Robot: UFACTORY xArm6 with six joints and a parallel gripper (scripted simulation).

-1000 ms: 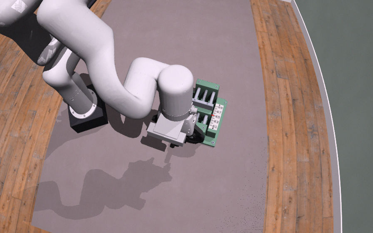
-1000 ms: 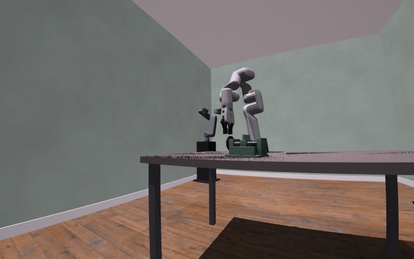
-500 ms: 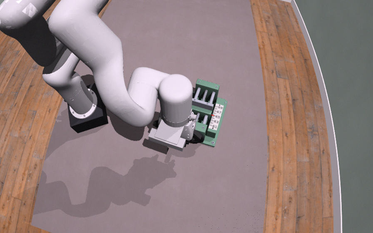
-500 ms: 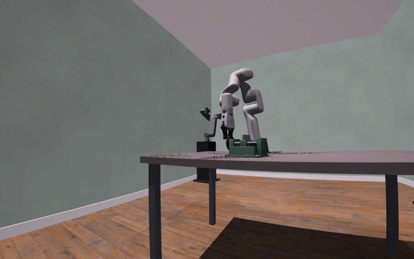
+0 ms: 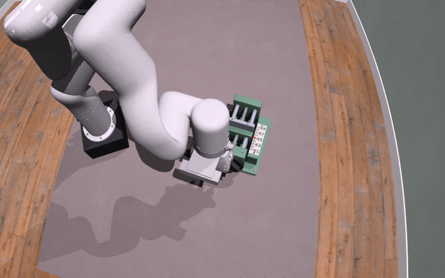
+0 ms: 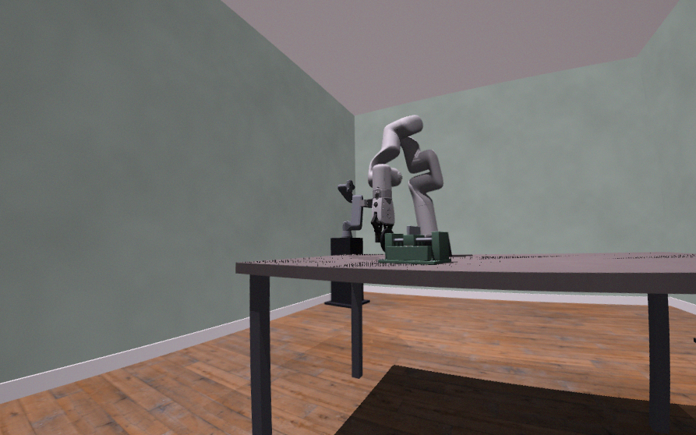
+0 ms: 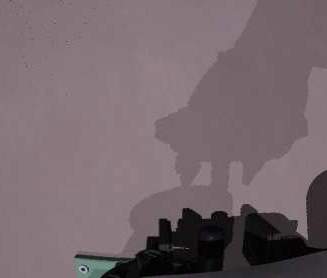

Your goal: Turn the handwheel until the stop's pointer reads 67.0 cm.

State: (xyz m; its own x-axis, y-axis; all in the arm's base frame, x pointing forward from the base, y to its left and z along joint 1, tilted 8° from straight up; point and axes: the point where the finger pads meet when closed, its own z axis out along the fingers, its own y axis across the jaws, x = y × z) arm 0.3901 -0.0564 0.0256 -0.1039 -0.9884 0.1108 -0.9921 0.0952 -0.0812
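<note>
My gripper is now 20 mm to the right of the black handwheel and 10 mm short of it. The rest, counted from my hand: stop block: 140 mm to the left, 60 mm ahead.
</note>
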